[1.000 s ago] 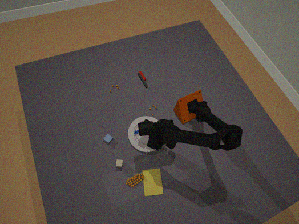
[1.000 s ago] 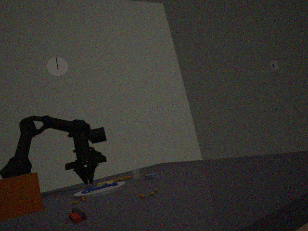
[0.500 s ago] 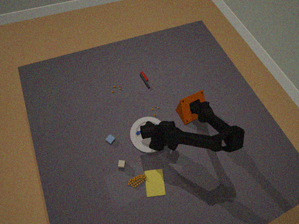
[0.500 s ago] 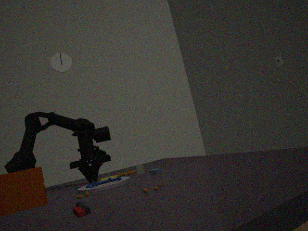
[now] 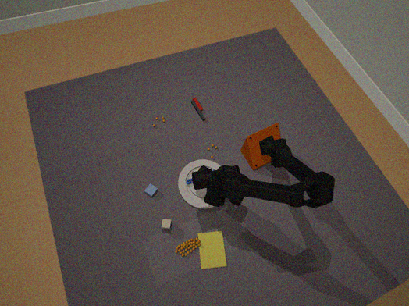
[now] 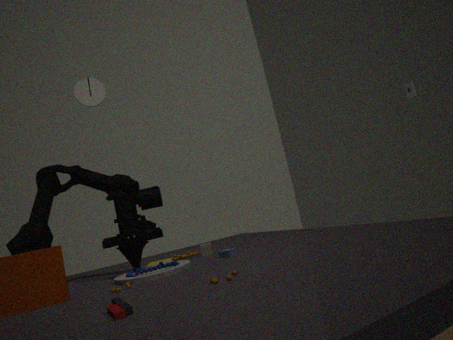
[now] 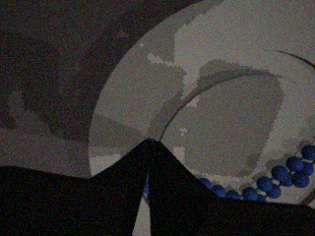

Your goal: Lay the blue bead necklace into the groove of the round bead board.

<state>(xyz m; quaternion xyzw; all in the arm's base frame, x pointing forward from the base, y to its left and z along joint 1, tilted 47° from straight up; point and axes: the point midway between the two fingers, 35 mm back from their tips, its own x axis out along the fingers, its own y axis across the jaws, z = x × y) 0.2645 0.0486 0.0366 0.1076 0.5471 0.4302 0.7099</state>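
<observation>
My gripper tip is 3 cm short of the round white bead board, 6 cm to the left of it and 1 cm above it. Also, from my gripper tip: cream cube 22 cm ahead, 2 cm to the left; yellow sheet 12 cm ahead, 17 cm to the left, 2 cm below; light blue cube 22 cm ahead, 13 cm to the right, 1 cm below.
</observation>
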